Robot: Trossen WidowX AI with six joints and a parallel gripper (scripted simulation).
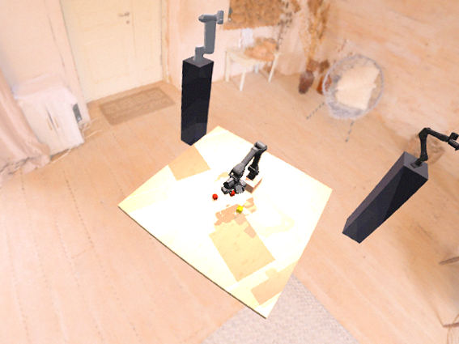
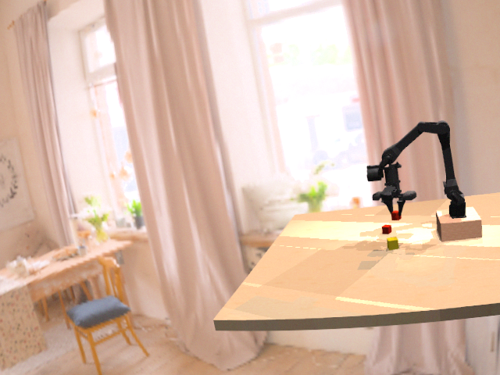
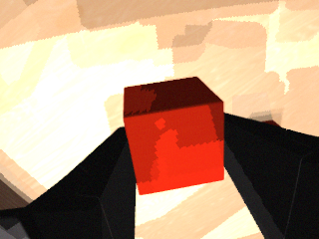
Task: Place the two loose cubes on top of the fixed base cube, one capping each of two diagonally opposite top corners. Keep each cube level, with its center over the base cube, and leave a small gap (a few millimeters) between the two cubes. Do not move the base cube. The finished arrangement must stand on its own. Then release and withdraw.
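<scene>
Now: gripper tip 100 mm to the right of the yellow cube, 90 mm above it and 20 mm short of it.
</scene>
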